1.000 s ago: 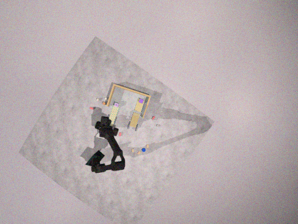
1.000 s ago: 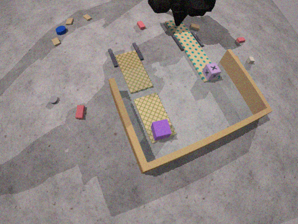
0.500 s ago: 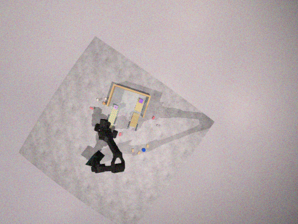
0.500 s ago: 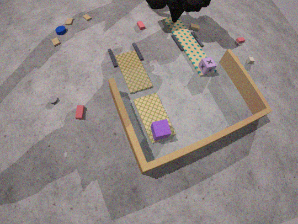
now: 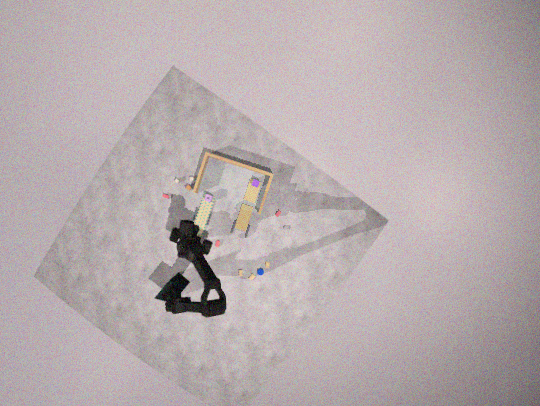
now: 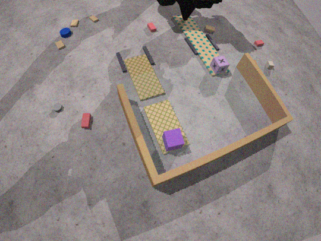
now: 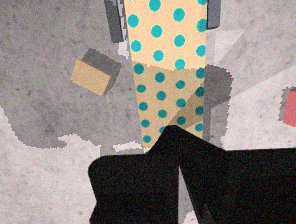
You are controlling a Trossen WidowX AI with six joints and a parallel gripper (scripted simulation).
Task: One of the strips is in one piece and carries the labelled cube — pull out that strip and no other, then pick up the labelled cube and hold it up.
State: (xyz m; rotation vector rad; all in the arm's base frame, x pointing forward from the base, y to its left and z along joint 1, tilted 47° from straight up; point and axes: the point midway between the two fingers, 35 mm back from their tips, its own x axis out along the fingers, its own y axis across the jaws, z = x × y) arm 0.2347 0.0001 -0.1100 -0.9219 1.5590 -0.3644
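My gripper tip is now 9 cm short of the teal-dotted strip and 3 cm to the right of it. From my gripper tip the other things lie so: grey disc: 31 cm ahead, 29 cm to the right; then labelled cube: 19 cm ahead, 7 cm to the left, 2 cm above; then blue cylinder: 34 cm to the right, 8 cm ahead.
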